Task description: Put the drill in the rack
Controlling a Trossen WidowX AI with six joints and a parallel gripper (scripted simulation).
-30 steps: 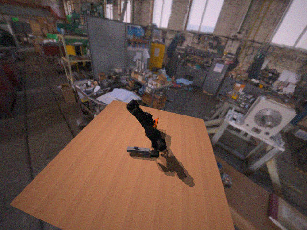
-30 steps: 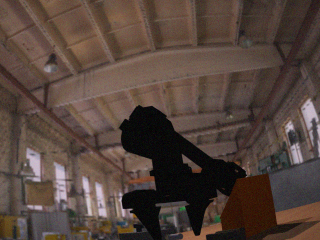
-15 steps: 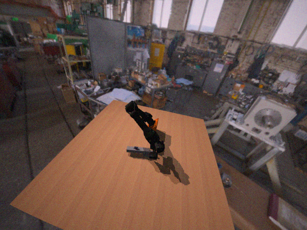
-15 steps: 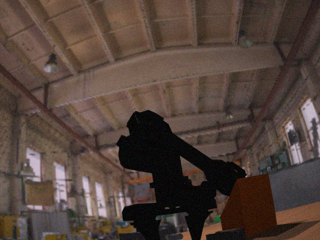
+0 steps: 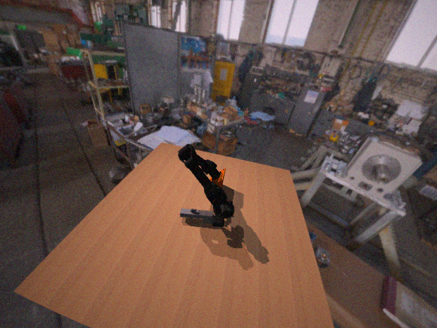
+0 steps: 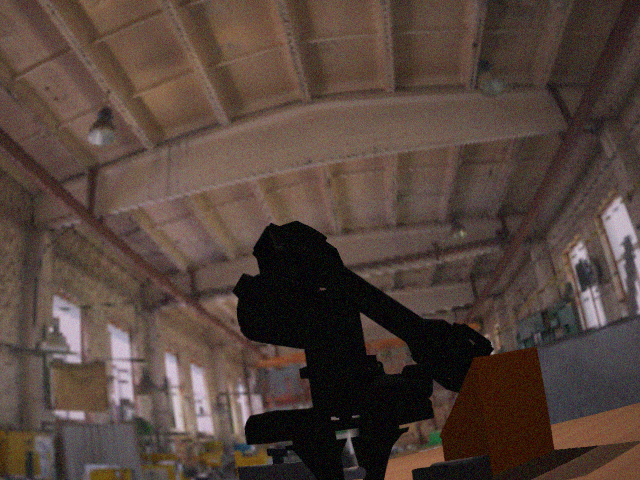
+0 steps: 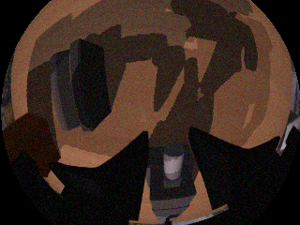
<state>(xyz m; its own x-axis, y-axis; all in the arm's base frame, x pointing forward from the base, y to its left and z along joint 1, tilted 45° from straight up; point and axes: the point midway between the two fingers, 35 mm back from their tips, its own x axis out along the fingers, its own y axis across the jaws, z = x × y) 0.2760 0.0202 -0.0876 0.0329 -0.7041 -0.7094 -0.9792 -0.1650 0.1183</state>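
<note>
My gripper tip is now 50 mm to the left of the drill, 30 mm below it and 10 mm short of it. The rest, counted from my gripper tip: grey fixture block (110 mm to the right, 20 mm ahead, 20 mm above); dark grey rack (90 mm behind, 40 mm to the left); small dark key (140 mm to the right, 30 mm ahead, 30 mm above).
</note>
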